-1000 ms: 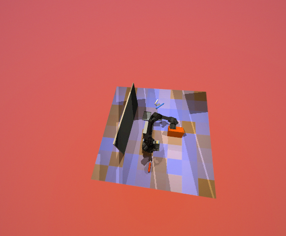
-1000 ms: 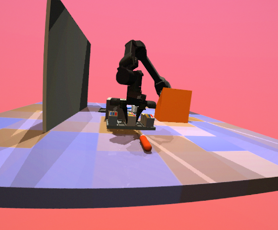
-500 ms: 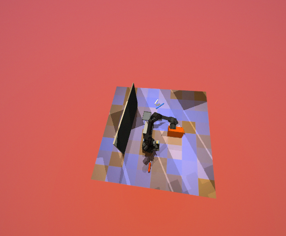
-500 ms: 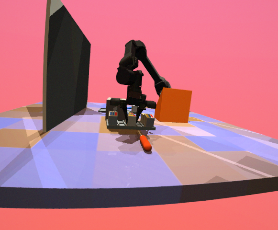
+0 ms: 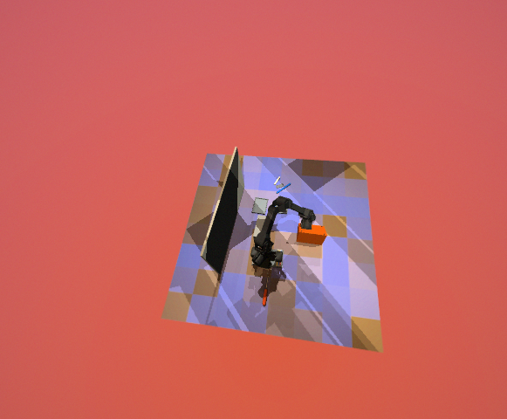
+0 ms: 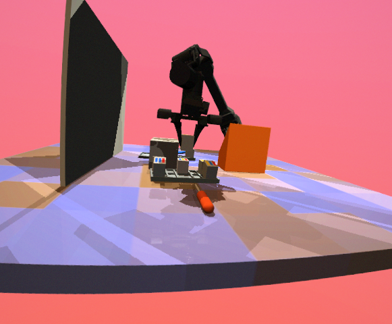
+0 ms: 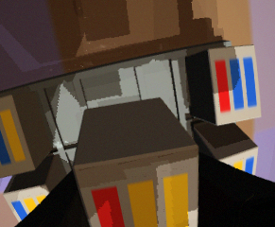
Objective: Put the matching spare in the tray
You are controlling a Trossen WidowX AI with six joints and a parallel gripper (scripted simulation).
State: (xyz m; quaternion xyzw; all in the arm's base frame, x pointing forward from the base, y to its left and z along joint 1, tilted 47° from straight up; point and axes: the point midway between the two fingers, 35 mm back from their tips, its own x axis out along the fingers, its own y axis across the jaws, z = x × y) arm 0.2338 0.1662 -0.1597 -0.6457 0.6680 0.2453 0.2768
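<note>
Now: gripper tip 100 mm short of the flat grey tray, 420 mm to the left of it and 100 mm above it. Also, from my gripper tip: spare (20 mm above); then spare rack (30 mm to the right, 90 mm below); then grey mounted unit (50 mm ahead, 200 mm to the right, 50 mm below).
</note>
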